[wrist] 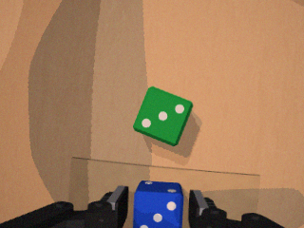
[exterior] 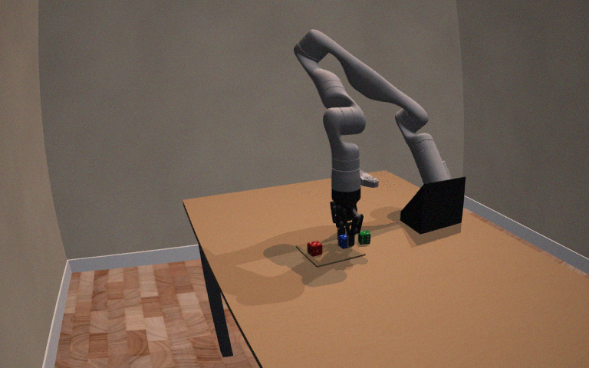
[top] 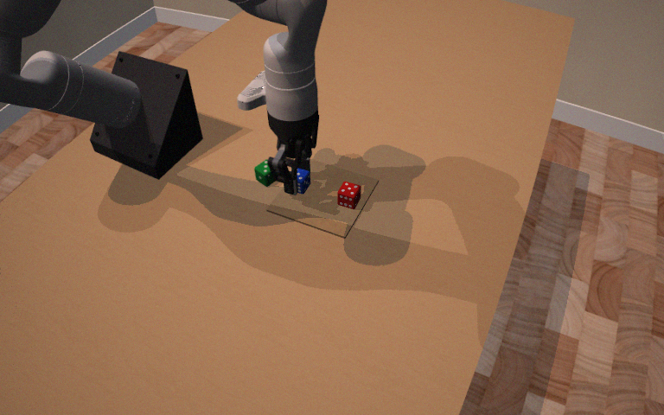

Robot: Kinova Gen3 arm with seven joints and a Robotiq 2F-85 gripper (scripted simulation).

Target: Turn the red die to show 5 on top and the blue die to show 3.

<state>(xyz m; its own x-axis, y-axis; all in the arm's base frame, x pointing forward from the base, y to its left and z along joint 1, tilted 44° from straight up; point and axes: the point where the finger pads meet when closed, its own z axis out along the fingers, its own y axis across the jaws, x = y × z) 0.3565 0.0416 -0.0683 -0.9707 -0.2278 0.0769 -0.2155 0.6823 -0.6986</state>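
The blue die is 1 cm below my hand. From my hand the other things lie so: thin tan mat: 5 cm ahead, 1 cm to the left, 3 cm below; then red die: 9 cm ahead, 2 cm to the left, 1 cm below; then green die: 6 cm behind, 1 cm to the right, 1 cm below.
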